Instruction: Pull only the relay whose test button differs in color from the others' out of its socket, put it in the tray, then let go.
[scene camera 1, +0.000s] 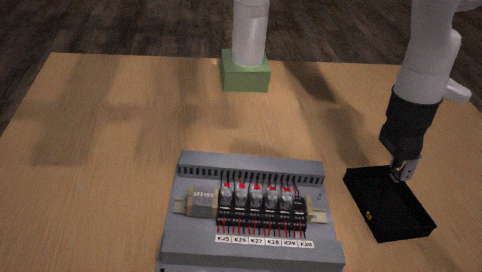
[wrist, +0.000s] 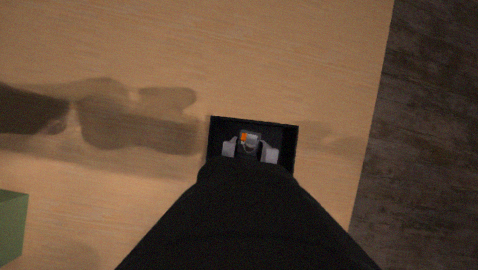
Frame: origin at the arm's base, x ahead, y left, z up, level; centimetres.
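Seen in the pictures: gripper, fingertip midpoint: (scene camera 1: 399, 173) (wrist: 247, 145); arm's base at its link origin: (scene camera 1: 247, 58).
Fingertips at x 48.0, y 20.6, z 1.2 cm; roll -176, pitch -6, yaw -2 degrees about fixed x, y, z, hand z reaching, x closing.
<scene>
Offsets run from my fingertips to a thing's top centre. "*": to the spot under its first point.
My gripper (scene camera 1: 401, 172) (wrist: 247, 145) points down at the back part of the black tray @[dx +1.7, dy -1.4, dz -4.6 cm] (scene camera 1: 410, 212) (wrist: 288, 142), with its fingertips low, at about the height of the rim. It is shut on a relay with an orange test button @[dx +0.0, dy +0.2, dz +2.8 cm] (wrist: 244, 137). In the scene view the fingers mostly hide this relay, and whether it touches the tray floor cannot be told. Several clear relays with red test buttons, such as the one above the K27 label @[* dx +1.4, dy -29.5, dz -1.4 cm] (scene camera 1: 256, 196), stand in the socket row. The rightmost socket @[* dx +1.9, dy -20.7, dz -5.0 cm] (scene camera 1: 299, 206), above the last label, holds no relay.
The grey panel @[* dx +6.5, dy -40.9, dz -3.8 cm] (scene camera 1: 195, 235) lies left of the tray, with wire ducts along its back @[* dx -9.7, dy -27.9, dz -3.8 cm] (scene camera 1: 250, 161) and front @[* dx +11.1, dy -32.5, dz -3.8 cm] (scene camera 1: 250, 254). Grey terminal blocks @[dx -1.7, dy -38.3, dz -3.5 cm] (scene camera 1: 202, 204) sit left of the sockets. A green block (scene camera 1: 245, 80) (wrist: 12, 225) stands at the table's back under a white column (scene camera 1: 250, 37).
</scene>
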